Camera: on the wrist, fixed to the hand. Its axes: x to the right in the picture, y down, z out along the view.
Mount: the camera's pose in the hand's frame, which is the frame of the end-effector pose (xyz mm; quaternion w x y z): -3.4 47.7 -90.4 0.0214 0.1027 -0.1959 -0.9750
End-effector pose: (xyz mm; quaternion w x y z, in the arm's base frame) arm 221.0 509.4 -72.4 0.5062 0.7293 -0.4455 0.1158
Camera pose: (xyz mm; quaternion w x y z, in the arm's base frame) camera 208.0 583.0 -2.6 0.0384 -0.5246 -0.6143 0.5882
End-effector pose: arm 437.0 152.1 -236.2 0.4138 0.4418 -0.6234 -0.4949
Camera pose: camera 517.3 138.3 -174.4 0.6412 -0.5628 -0.2855 0.4366
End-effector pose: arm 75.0 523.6 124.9 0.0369 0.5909 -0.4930 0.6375
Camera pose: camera -18.8 561.8 111.0 0.4651 0.6220 0.6238 -0.0875
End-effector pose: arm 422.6 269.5 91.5 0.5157 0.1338 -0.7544 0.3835
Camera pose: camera 456.6 365.6 83.2 0.2234 0.8665 0.0527 -0.4433
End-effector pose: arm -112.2 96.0 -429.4 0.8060 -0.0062 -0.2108 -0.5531
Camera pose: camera -40.5 95.6 -502.3 0.5627 -0.1798 0.2253 0.7748
